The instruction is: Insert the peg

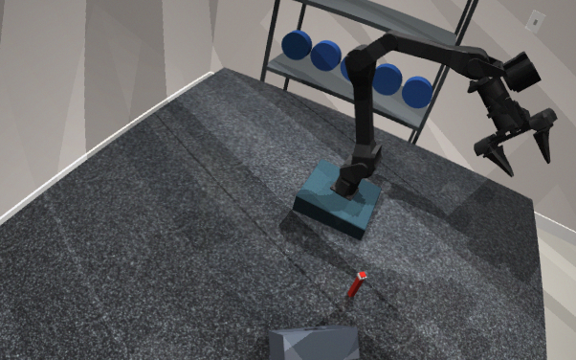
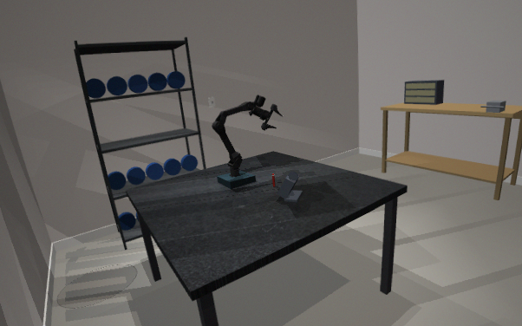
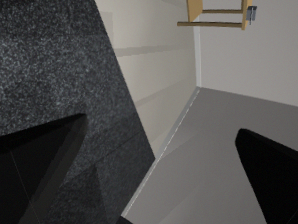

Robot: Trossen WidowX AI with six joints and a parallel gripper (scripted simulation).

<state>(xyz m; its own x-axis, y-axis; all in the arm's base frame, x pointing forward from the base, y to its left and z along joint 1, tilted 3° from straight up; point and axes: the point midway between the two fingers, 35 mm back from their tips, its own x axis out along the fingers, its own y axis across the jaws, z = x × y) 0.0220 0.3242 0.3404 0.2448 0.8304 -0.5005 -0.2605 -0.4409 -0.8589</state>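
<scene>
Right now my gripper tip is 29 cm above the red peg, 24 cm short of it and 21 cm to the left of it. Also, from my gripper tip: grey sloped panel (44 cm ahead, 28 cm below, 22 cm to the right).
</scene>
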